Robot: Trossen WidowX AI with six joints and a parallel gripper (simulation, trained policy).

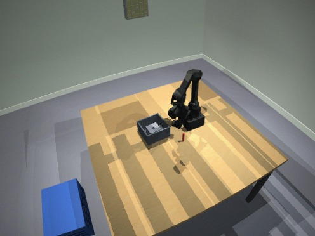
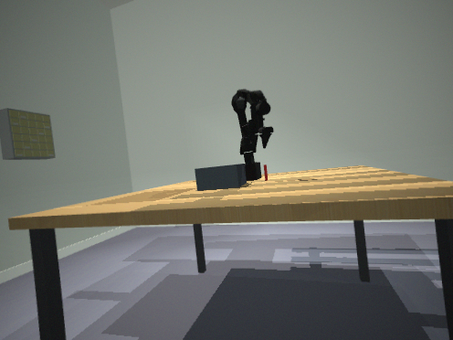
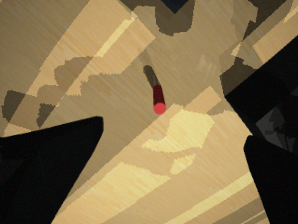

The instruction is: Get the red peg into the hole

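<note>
My gripper tip is now 130 mm above the red peg, 10 mm to the right of it and 10 mm past it. Round my gripper tip: grey box (180 mm ahead, 140 mm below, 130 mm to the right); plate (180 mm ahead, 130 mm to the right, 120 mm below).
</note>
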